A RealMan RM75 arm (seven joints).
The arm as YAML. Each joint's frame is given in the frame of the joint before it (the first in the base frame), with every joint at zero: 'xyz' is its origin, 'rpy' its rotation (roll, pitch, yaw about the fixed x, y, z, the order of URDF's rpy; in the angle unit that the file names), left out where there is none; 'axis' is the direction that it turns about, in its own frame. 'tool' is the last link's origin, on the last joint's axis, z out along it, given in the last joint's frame.
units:
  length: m
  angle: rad
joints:
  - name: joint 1
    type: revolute
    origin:
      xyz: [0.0, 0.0, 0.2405]
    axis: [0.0, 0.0, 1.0]
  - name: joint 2
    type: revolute
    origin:
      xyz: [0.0, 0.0, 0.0]
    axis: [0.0, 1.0, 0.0]
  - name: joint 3
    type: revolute
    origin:
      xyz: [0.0, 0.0, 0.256]
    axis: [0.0, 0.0, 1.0]
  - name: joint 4
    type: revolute
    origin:
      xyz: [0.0, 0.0, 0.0]
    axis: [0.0, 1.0, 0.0]
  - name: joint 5
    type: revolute
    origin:
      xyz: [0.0, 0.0, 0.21]
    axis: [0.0, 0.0, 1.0]
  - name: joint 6
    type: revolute
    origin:
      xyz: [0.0, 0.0, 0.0]
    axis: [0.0, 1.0, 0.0]
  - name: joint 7
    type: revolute
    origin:
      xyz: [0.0, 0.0, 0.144]
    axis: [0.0, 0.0, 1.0]
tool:
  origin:
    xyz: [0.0, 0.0, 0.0]
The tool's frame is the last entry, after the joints.
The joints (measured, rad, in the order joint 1, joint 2, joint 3, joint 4, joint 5, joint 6, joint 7), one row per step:
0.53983 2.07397 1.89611 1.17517 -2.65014 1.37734 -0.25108
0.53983 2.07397 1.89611 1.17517 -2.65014 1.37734 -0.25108
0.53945 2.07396 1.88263 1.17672 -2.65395 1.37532 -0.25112
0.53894 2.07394 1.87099 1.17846 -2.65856 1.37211 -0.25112
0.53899 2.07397 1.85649 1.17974 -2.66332 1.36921 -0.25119
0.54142 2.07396 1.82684 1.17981 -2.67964 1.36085 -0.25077
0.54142 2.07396 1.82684 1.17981 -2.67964 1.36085 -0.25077
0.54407 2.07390 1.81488 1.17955 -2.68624 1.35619 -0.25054
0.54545 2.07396 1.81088 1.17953 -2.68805 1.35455 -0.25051
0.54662 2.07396 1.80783 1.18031 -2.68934 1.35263 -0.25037
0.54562 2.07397 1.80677 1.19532 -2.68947 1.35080 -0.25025
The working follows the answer.
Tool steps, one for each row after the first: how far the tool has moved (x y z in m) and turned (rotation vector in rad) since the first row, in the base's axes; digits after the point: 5 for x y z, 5 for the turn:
0.00000 0.00000 0.00000 0.00000 0.00000 0.00000
-0.00070 -0.00037 -0.00163 -0.00735 -0.00993 0.00815
-0.00118 -0.00049 -0.00283 -0.01210 -0.01978 0.01597
-0.00196 -0.00074 -0.00459 -0.01956 -0.03098 0.02534
-0.00312 -0.00061 -0.00794 -0.03333 -0.06017 0.04543
-0.00312 -0.00061 -0.00794 -0.03333 -0.06017 0.04543
-0.00416 -0.00001 -0.00925 -0.03776 -0.07194 0.05573
-0.00476 0.00032 -0.00975 -0.03919 -0.07543 0.05984
-0.00546 0.00078 -0.00999 -0.03918 -0.07797 0.06400
-0.00847 0.00229 -0.00819 -0.03001 -0.07828 0.07683

Tool pose at each row, in the base's axes (x y z in m, rotation vector in rad; rounded; the steps above come from the unrounded poses):
0.24973 0.36372 0.01006 -2.11904 1.53081 -0.29458
0.24973 0.36372 0.01006 -2.11904 1.53081 -0.29458
0.24903 0.36335 0.00843 -2.12588 1.51736 -0.30786
0.24855 0.36323 0.00722 -2.13044 1.50385 -0.31900
0.24777 0.36298 0.00547 -2.13741 1.48821 -0.33317
0.24661 0.36310 0.00212 -2.14774 1.45118 -0.36679
0.24661 0.36310 0.00212 -2.14774 1.45118 -0.36679
0.24557 0.36371 0.00080 -2.15233 1.43358 -0.37856
0.24497 0.36404 0.00031 -2.15448 1.42719 -0.38175
0.24426 0.36450 0.00007 -2.15602 1.42110 -0.38279
0.24126 0.36601 0.00187 -2.15752 1.40548 -0.37089

